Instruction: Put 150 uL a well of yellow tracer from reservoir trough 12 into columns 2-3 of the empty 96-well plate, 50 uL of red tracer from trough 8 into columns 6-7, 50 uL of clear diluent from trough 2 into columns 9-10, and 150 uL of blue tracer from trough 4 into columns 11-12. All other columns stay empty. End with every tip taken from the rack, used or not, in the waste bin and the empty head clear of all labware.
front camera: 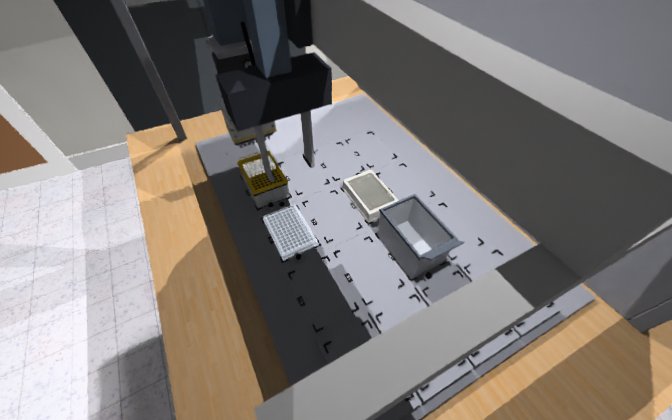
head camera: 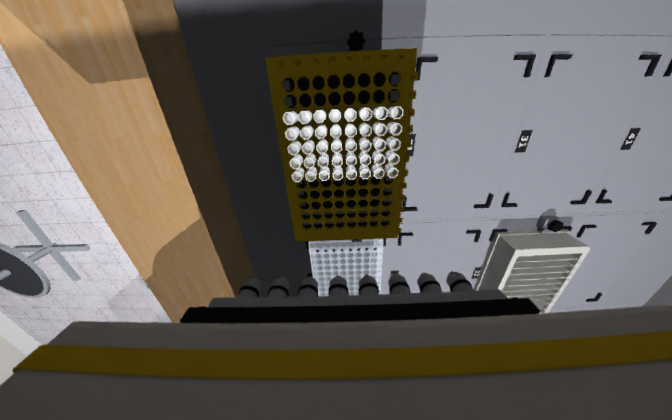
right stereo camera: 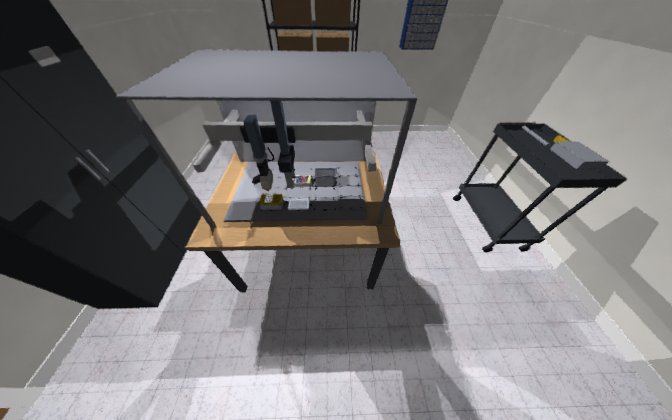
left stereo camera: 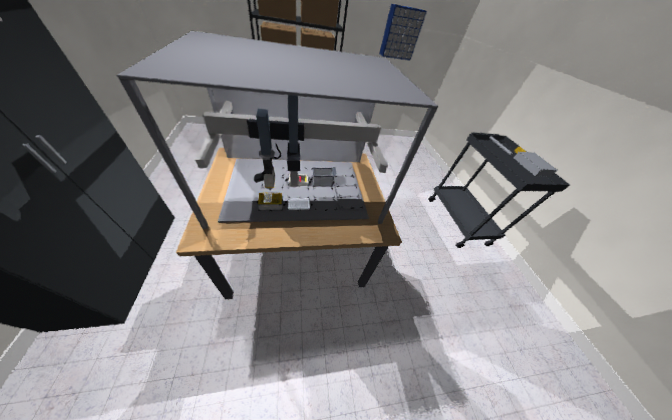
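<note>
The pipetting head [front camera: 252, 134] [head camera: 350, 332] [left stereo camera: 269, 180] [right stereo camera: 266, 181] hangs above the deck near the tip rack [head camera: 407, 150] [front camera: 273, 194]. Its nozzles [head camera: 339, 287] look bare. White tips [head camera: 336, 146] fill several middle rows of the rack, with empty holes on both sides. The 96-well plate [front camera: 290, 232] [head camera: 346, 265] looks colourless beside the rack. The reservoir [front camera: 370, 192] [head camera: 507, 255] [left stereo camera: 302, 179] [right stereo camera: 302, 180] stands farther back; red and yellow show in the left stereo view. The waste bin [front camera: 397, 247] stands beside it. The parked gripper [front camera: 290, 172] is open, its long fingers apart, with nothing held.
The gantry beam [front camera: 450, 95] crosses above the deck [front camera: 345, 250]. A canopy on posts [left stereo camera: 280, 65] [right stereo camera: 270, 75] stands over the wooden table [left stereo camera: 295, 236] [right stereo camera: 300, 235]. A dark cabinet [left stereo camera: 65, 175] stands at the left and a cart [left stereo camera: 545, 189] [right stereo camera: 590, 182] at the right.
</note>
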